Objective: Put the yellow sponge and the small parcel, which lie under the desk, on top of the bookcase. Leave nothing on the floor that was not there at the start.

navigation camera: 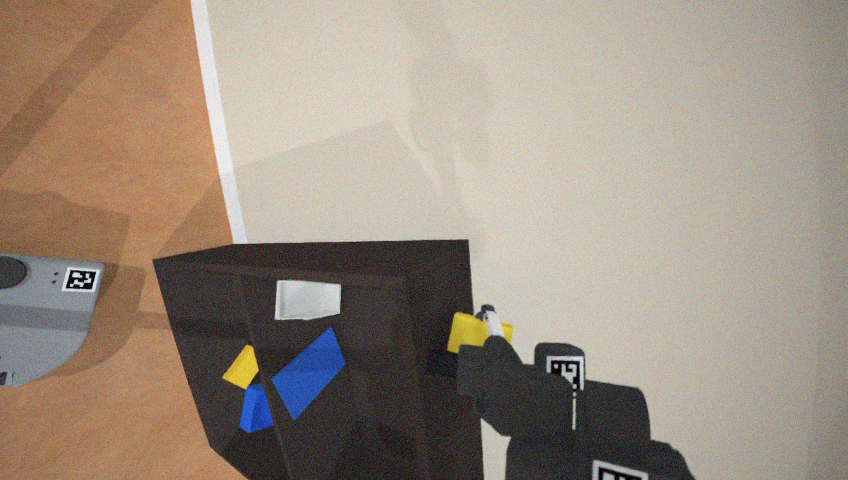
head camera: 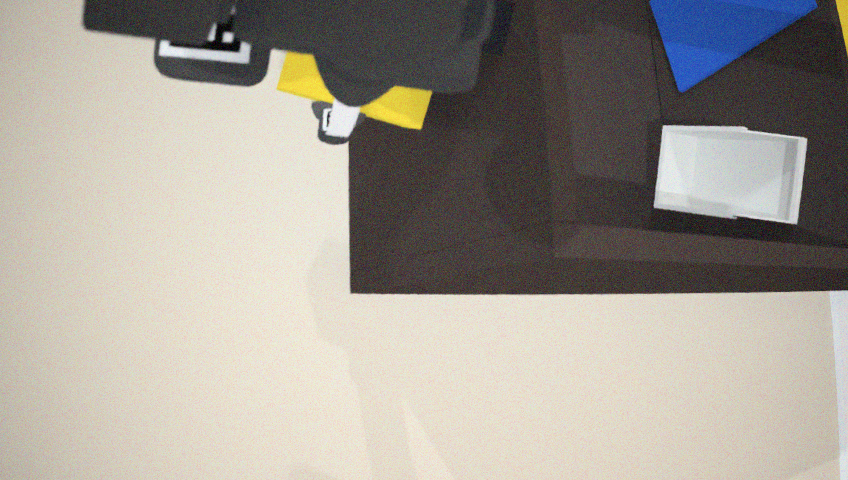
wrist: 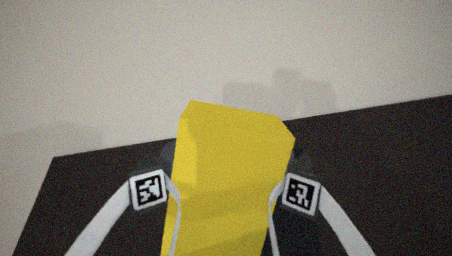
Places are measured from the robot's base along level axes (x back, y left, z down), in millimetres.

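Pixels of known places: gripper, fingertip midpoint: (navigation camera: 485,336) (wrist: 224,157); robot's base, origin of the base link: (navigation camera: 1,270).
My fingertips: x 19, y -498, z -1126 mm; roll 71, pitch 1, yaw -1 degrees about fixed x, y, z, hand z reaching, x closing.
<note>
For each thing: its top centre in the pictures, then the offset to it from my fingertips. "*": a spot on its surface instead. Level surfaces: height alone.
- yellow sponge, middle of its top: (wrist: 224,110) (head camera: 280,52) (navigation camera: 514,342) dz -54, dx -1, dy +28 mm
- white open box, surface spot: (head camera: 737,172) (navigation camera: 305,297) * dz +502, dx -25, dy +7 mm
- yellow item, middle of its top: (head camera: 842,16) (navigation camera: 249,367) dz +981, dx +301, dy -143 mm
- wooden floor, its level: dz +1126 mm
The yellow sponge (head camera: 392,111) (navigation camera: 467,333) (wrist: 230,150) is between the two fingers of my gripper (navigation camera: 489,325) (wrist: 224,157). The gripper is shut on it, and both fingers touch its sides in the wrist view. Part of the sponge is hidden by the dark wrist in the head view. The sponge is held at the edge of the dark brown bookcase (head camera: 416,273) (navigation camera: 446,258) (wrist: 390,145), overlapping it in all three views. I cannot tell the height between them. The small parcel and the desk cannot be made out in these views.
A white open box (head camera: 737,172) (navigation camera: 308,299) and a blue item (head camera: 720,41) (navigation camera: 309,374) are in the bookcase. Another blue item (navigation camera: 255,409) and a yellow item (navigation camera: 242,367) are farther left. The grey robot base (navigation camera: 47,315) stands on the wooden floor (navigation camera: 119,107).
</note>
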